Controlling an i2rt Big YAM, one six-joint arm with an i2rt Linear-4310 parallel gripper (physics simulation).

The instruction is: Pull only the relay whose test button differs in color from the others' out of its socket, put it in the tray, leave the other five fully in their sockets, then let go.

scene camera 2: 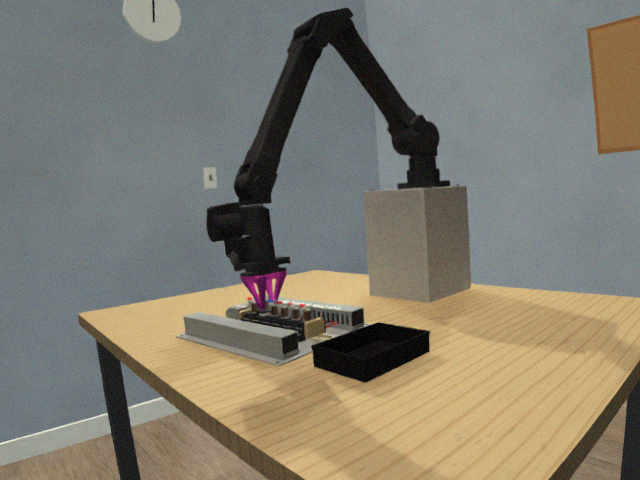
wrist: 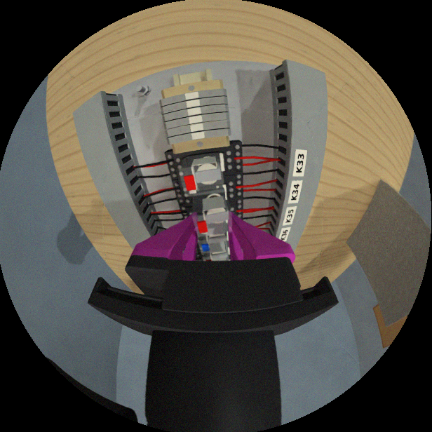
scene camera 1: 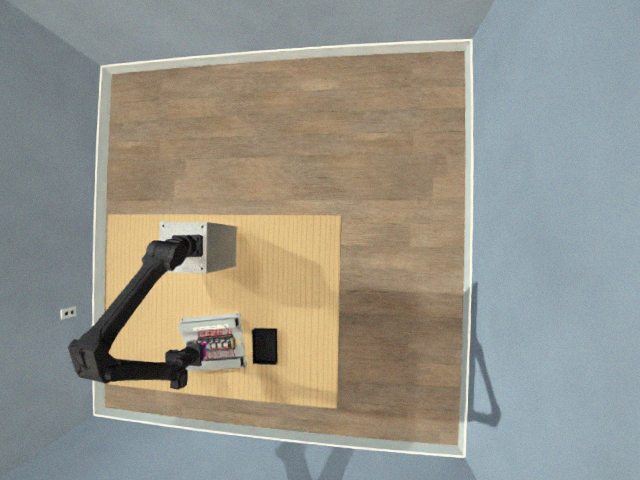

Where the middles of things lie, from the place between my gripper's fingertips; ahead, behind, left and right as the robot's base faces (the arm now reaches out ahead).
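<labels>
My hand's sitting 50 mm above the grey panel [scene camera 2: 304, 347] at the moment, and it's 10 mm to the right of the panel as well.
</labels>
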